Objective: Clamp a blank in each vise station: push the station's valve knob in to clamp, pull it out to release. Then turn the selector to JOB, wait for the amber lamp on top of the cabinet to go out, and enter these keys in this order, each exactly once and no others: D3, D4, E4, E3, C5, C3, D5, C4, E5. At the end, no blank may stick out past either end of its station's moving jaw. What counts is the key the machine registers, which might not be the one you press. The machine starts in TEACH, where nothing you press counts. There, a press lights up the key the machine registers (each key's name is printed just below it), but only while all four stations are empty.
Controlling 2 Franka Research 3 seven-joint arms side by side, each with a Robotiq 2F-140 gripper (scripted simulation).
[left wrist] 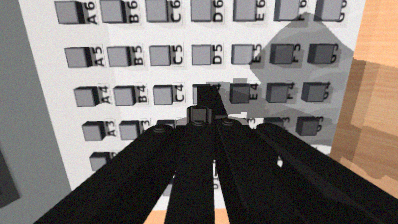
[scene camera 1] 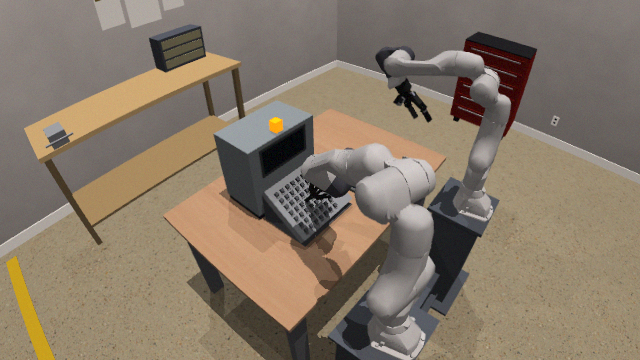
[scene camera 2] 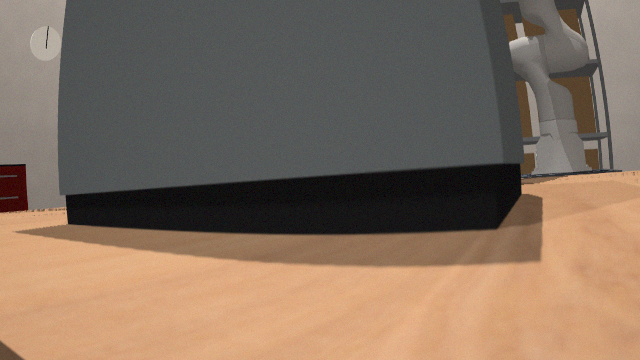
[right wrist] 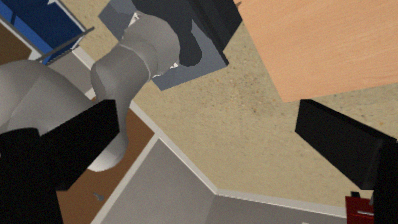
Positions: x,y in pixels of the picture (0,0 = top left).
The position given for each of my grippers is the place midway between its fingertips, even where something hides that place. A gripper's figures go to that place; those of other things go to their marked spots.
Labels:
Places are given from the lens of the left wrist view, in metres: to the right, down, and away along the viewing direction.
my left gripper (left wrist: 206,101): 0.01, -0.01, 0.17
cabinet (left wrist: 41,181): -0.18, 0.08, 0.23
keypad (left wrist: 48,38): -0.13, -0.06, 0.17
The marked spots on the keypad and the cabinet are 0.16 m apart.

